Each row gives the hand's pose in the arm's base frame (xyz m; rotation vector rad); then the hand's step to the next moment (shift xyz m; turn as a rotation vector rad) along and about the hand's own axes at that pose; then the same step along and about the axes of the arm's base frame.
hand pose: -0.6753 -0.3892 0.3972 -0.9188 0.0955 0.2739
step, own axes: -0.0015 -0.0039 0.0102 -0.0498 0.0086 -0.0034
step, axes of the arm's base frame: -0.0007 0.0056 0.0095 -0.0501 -0.0074 0.0012
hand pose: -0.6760 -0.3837 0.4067 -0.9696 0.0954 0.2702
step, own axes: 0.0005 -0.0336 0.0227 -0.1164 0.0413 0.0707
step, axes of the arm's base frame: 0.0086 0.0008 0.0396 -0.1260 0.0590 0.0301
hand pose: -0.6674 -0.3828 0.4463 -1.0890 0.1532 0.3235
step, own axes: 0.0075 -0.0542 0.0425 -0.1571 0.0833 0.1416
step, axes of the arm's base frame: 0.0235 0.0162 0.0631 -0.1808 0.1322 0.0386
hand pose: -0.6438 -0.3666 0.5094 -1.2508 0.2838 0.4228
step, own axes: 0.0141 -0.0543 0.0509 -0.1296 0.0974 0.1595
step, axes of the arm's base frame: 0.0363 0.0370 0.0552 -0.1632 0.1571 0.0200
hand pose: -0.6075 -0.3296 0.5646 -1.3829 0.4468 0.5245
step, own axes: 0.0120 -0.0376 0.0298 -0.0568 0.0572 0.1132
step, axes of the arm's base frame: 0.0317 0.0265 0.0271 -0.0804 0.1133 0.0031
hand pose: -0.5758 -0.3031 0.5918 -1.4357 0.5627 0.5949
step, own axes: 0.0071 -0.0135 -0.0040 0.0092 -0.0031 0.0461
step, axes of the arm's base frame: 0.0144 -0.0043 0.0049 0.0089 0.0462 -0.0013
